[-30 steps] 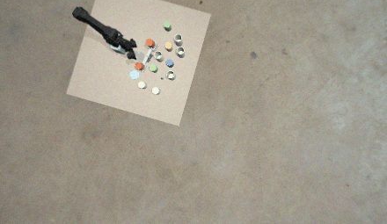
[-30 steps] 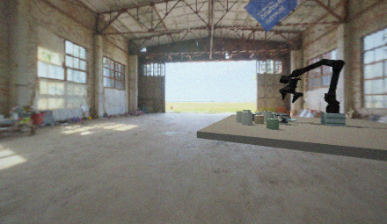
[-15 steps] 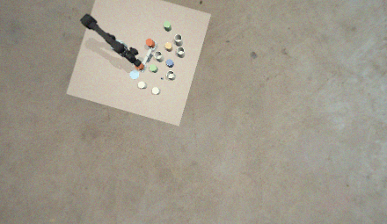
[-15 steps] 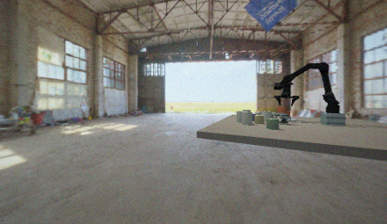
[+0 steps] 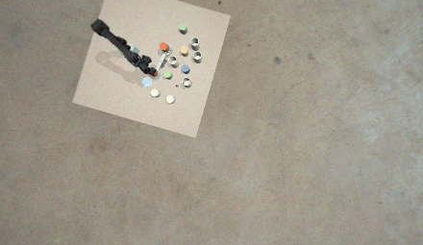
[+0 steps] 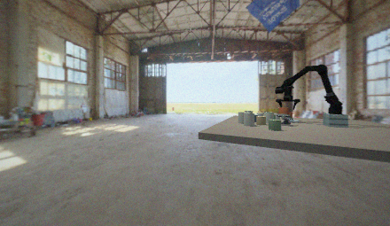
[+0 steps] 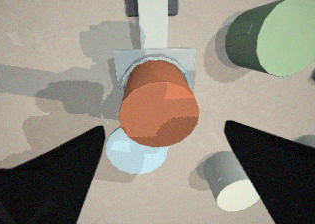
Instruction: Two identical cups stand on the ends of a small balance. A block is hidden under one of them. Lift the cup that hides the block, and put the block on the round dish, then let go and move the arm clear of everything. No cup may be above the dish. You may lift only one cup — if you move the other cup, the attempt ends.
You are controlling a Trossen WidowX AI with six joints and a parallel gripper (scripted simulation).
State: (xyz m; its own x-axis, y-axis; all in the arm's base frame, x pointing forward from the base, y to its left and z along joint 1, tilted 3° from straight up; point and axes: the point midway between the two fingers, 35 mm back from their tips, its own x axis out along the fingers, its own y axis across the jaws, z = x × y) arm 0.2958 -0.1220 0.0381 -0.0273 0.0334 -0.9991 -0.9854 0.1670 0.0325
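Now: the orange cup 50 mm below my gripper tip, 20 mm to the right of it and 10 mm behind it. Round my gripper tip: balance (140 mm to the left, 80 mm below, 20 mm ahead); then pale teal block (70 mm below); then round light-blue dish (110 mm below, 100 mm to the right, 50 mm behind).
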